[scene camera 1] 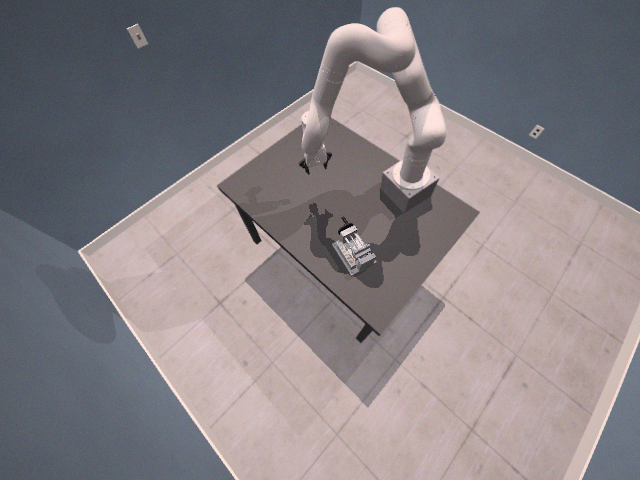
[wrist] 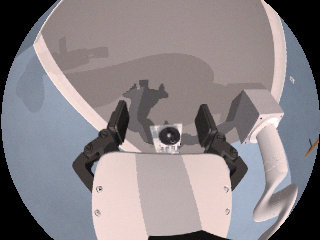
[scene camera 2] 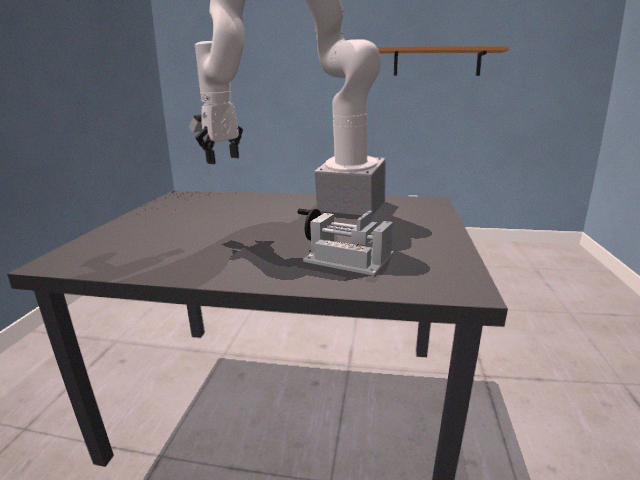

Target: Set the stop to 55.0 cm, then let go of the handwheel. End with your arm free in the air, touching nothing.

Path:
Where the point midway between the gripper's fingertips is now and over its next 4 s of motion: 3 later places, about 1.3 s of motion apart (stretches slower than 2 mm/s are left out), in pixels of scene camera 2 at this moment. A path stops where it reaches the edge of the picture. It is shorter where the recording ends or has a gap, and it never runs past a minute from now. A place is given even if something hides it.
My gripper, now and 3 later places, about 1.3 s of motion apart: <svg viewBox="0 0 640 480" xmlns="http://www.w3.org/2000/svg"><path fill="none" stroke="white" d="M223 160L300 174L292 200L300 194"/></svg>

